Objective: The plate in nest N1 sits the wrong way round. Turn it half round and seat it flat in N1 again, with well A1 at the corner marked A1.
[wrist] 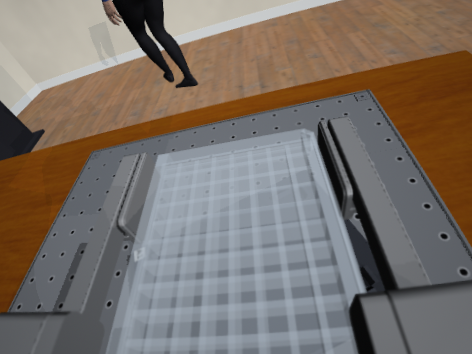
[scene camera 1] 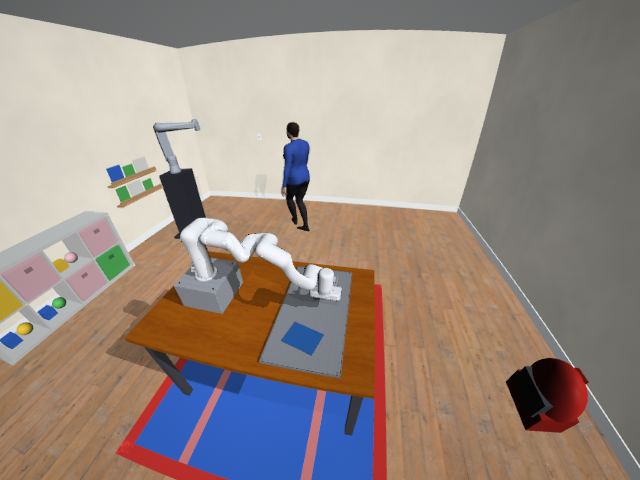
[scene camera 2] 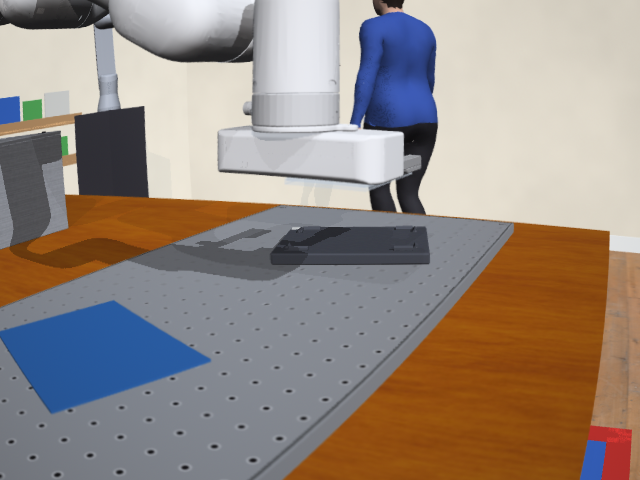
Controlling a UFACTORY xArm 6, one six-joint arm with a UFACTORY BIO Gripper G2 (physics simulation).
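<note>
The clear plate (scene camera 2: pixel 330 183) (wrist: pixel 230 240) has a grid of wells and is held above the board. My gripper (scene camera 1: pixel 326 291) (scene camera 2: pixel 346 167) (wrist: pixel 235 145) is shut on it, with a finger along each long side. In scene camera 2 the white gripper body hides most of the fingers and plate. A small pale mark, too blurred to read, shows at the plate's left edge in the wrist view. The dark nest N1 (scene camera 2: pixel 351 258) lies below, apart from the plate. A small white mark shows at its far left corner. Well A1 cannot be made out.
The nest sits on a grey perforated board (scene camera 1: pixel 330 322) (scene camera 2: pixel 289 320) (wrist: pixel 195 145) on the wooden table (scene camera 1: pixel 222 330). A flat blue square (scene camera 1: pixel 302 338) (scene camera 2: pixel 103 356) lies nearer the front. The arm's grey base block (scene camera 1: pixel 209 291) stands at the left. A person (scene camera 1: pixel 296 170) stands beyond the table.
</note>
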